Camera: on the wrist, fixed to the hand. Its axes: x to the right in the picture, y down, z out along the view.
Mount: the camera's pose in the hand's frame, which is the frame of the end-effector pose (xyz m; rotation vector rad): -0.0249 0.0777 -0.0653 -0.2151 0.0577 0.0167
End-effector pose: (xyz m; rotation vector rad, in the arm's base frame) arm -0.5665 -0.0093 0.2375 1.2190 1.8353 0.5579
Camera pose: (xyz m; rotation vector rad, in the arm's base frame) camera -0.5758 0.0069 0.3403 1.0842 1.7627 0.7857
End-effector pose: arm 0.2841 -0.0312 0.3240 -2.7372 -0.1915 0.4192
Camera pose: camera 0.2870 -0.1294 0.3597 -2.9596 -0.2098 0.3412
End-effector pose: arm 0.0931 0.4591 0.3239 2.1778 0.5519 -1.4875
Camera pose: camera 0.1773 0.4302 0.3787 2.0577 0.6785 -1.2957
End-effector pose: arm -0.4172 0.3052 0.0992 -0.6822 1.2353 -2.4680
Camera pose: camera -0.4272 0.3146 -0.0044 -0.6541 1.5378 -2.3783
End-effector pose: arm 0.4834 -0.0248 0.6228 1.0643 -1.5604 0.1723
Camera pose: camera 0.4735 0.0739 0.6555 0.8707 -1.4993 0.0446
